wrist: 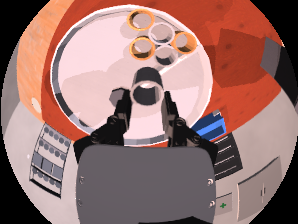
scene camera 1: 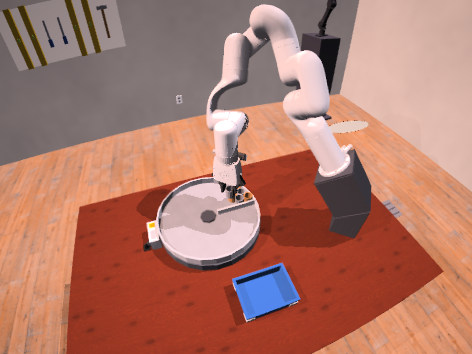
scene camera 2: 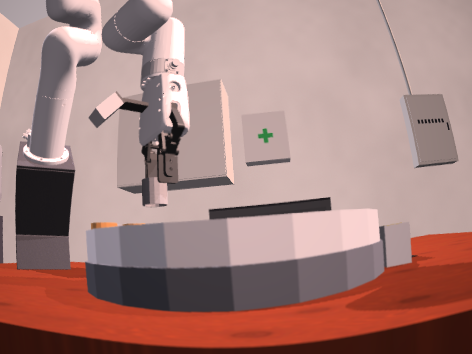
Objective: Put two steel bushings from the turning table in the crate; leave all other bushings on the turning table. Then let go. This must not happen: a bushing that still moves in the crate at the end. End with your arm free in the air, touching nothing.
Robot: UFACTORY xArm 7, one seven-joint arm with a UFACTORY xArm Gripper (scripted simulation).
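Note:
A steel bushing point(wrist: 144, 97) is here, and so is a blue crate point(scene camera 1: 262, 290). I can see a round grey turning table point(scene camera 1: 210, 235) point(wrist: 96, 66) as well. Then there is my gripper point(scene camera 2: 161, 185) point(wrist: 146, 98) point(scene camera 1: 229, 192).

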